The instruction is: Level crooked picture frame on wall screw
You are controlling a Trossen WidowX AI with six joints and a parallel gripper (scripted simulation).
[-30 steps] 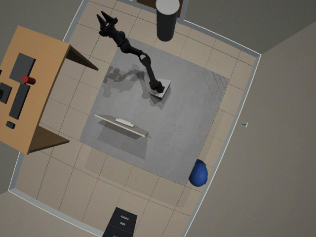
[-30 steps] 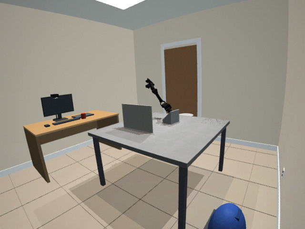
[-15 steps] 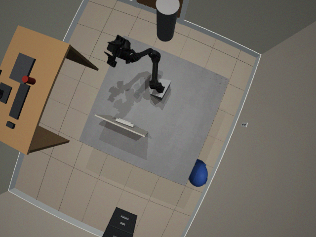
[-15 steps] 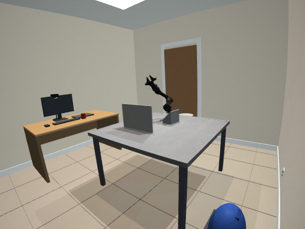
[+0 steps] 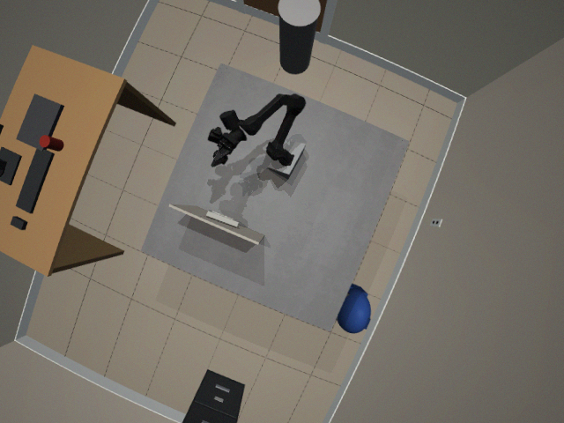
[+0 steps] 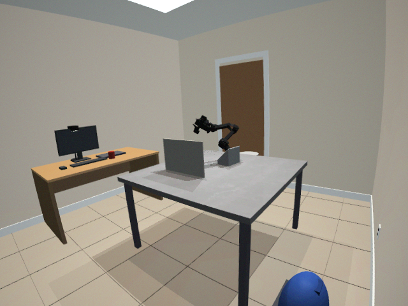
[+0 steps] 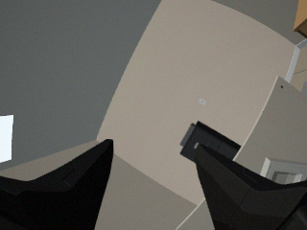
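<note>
Now: the pale picture frame 280 mm below my gripper tip, 240 mm ahead of it and 40 mm to the left of it. Round my gripper tip: wall panel (280 mm below, 250 mm ahead, 50 mm to the left).
</note>
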